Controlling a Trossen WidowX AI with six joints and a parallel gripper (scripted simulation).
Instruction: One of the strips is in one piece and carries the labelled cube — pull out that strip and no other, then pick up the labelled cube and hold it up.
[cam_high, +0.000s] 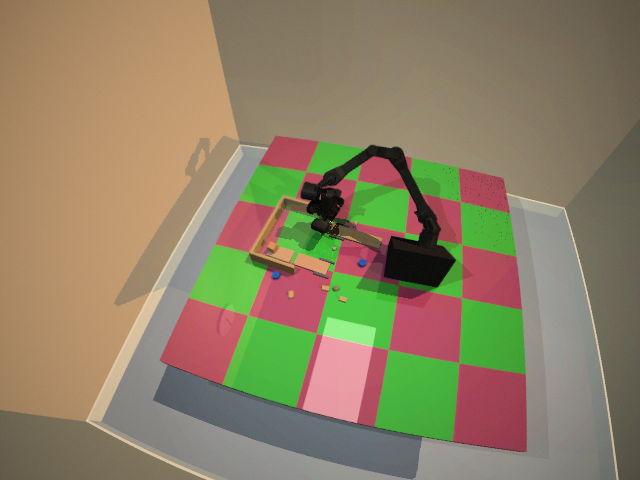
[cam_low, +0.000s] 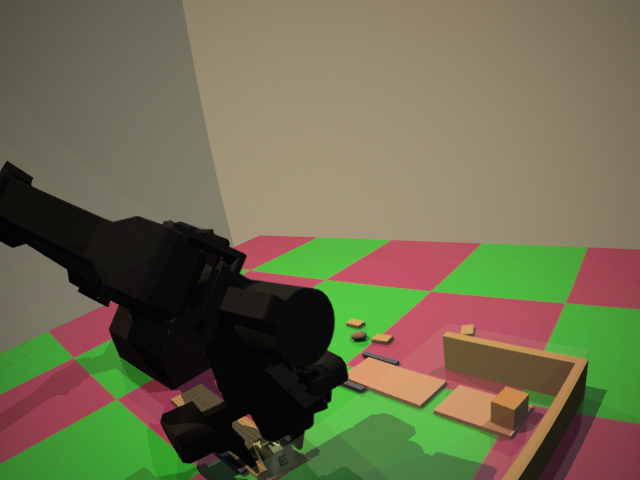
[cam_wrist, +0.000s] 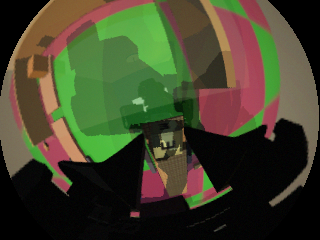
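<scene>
Right now my gripper tip is 11 cm past the tan strip, 1 cm to the right of it and 1 cm above it. Also, from my gripper tip: grey pebble: 11 cm behind, 27 cm to the left, 1 cm below.
</scene>
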